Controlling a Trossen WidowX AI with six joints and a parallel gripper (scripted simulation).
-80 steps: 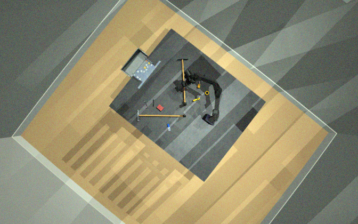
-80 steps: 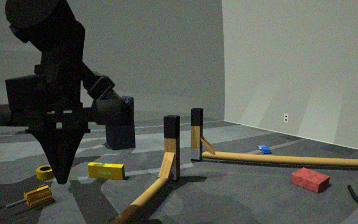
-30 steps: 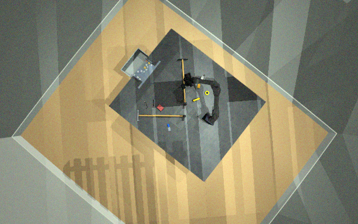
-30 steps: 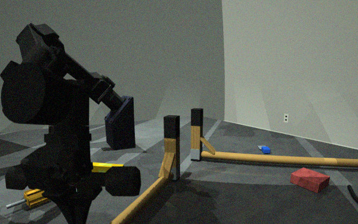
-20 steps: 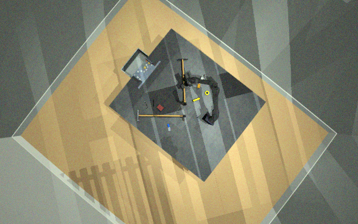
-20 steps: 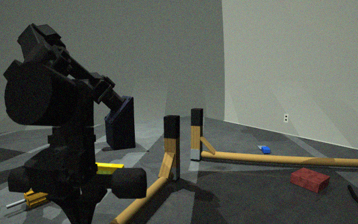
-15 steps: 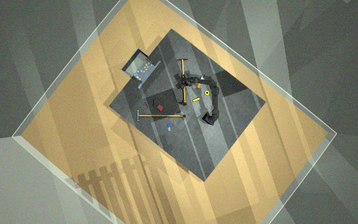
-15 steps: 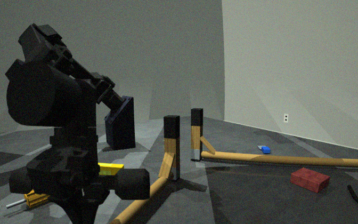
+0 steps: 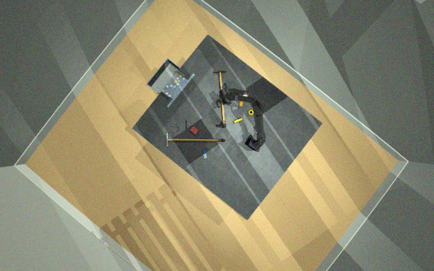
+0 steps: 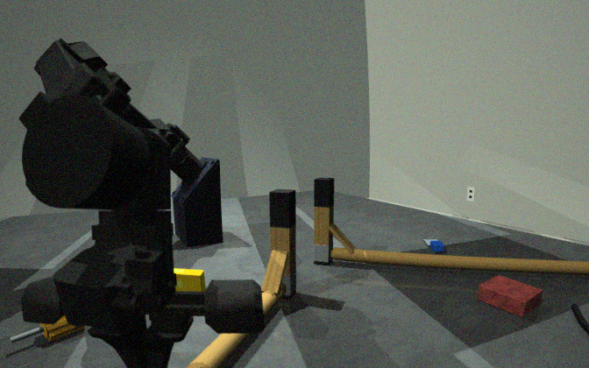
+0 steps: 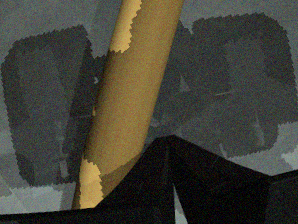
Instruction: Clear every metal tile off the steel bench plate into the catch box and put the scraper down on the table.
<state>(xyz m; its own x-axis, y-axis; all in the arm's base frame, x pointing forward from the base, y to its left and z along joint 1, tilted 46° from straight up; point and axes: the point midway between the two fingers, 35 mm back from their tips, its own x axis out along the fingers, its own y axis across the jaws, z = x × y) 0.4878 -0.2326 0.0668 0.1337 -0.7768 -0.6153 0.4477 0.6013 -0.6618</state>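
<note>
Right now the scraper is 3 cm ahead of my gripper tip and 5 cm above it. From my gripper tip the other things lie so: yellow-handled screwdriver: 16 cm behind, 8 cm to the right, 1 cm above; then yellow tape ring: 30 cm behind, 6 cm to the right; then yellow level: 23 cm behind, 8 cm to the left, 2 cm above.
</note>
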